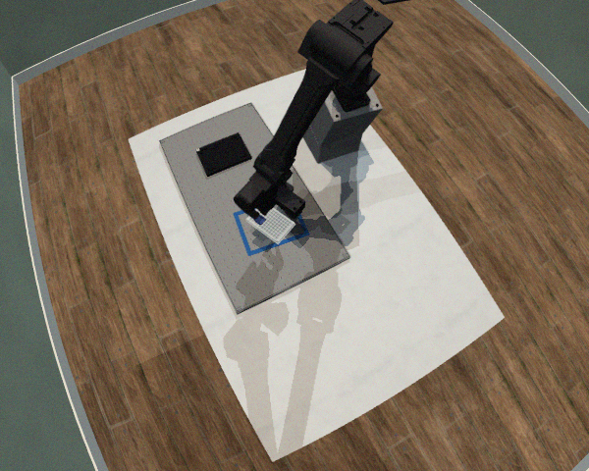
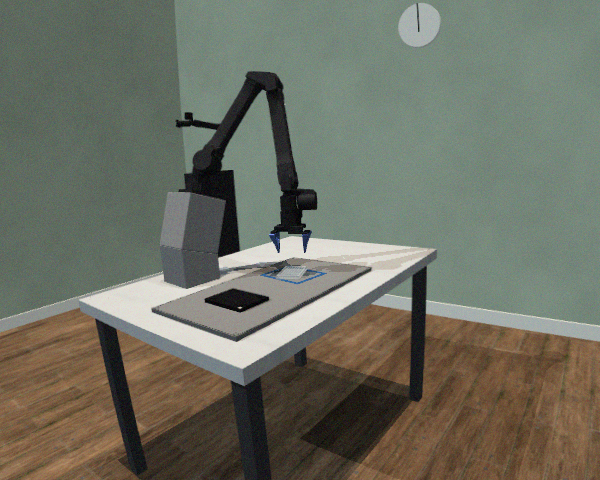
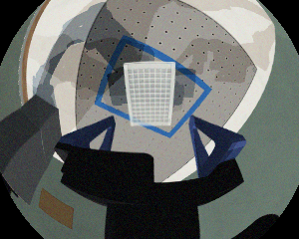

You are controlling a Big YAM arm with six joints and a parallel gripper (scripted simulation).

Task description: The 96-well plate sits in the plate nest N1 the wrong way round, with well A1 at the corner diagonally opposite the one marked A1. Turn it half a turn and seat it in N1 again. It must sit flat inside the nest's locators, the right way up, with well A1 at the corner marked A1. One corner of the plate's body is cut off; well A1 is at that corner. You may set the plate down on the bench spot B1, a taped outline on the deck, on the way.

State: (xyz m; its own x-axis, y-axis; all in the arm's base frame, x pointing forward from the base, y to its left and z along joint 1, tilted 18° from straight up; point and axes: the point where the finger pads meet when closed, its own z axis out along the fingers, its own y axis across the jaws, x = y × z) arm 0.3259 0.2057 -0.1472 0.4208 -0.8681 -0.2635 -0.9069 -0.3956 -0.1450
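Now: the white 96-well plate 8 cm below my hand. Round my hand: white A1 mark (11 cm ahead, 36 cm to the right, 8 cm below); black plate nest N1 (3 cm ahead, 31 cm to the right, 8 cm below).
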